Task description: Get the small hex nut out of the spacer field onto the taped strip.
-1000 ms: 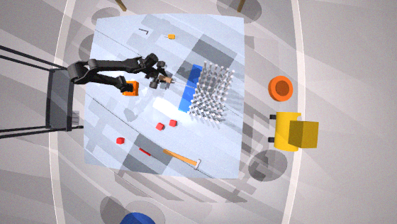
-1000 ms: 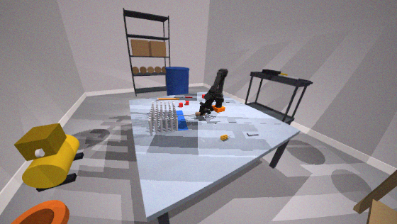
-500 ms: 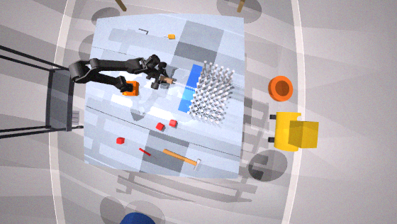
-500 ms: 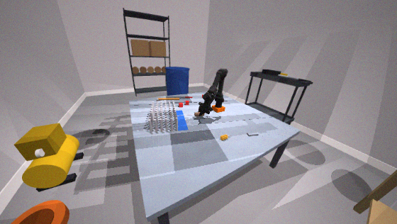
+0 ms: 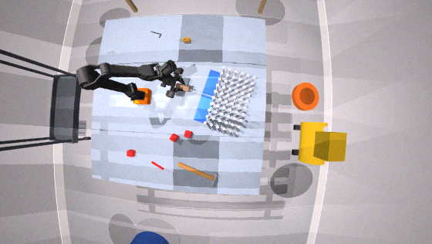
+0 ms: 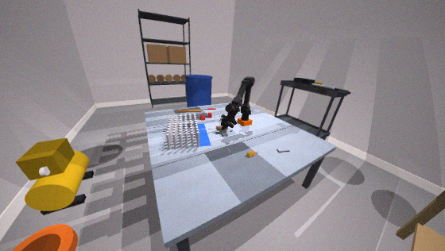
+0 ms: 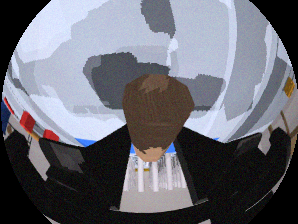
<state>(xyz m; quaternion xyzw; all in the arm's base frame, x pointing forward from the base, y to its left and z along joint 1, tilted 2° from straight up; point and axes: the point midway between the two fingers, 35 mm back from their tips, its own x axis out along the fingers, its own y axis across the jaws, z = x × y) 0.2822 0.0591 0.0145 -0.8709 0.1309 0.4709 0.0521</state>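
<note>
My gripper tip is now 150 mm short of the blue taped strip, 40 mm to the left of it and 30 mm above it. From my gripper tip the other things lie so: red-handled tool 550 mm to the right, 140 mm behind, 20 mm below; dark angled hook 420 mm to the left, 240 mm behind, 20 mm below; orange piece 360 mm to the left, 20 mm behind, 10 mm below.
</note>
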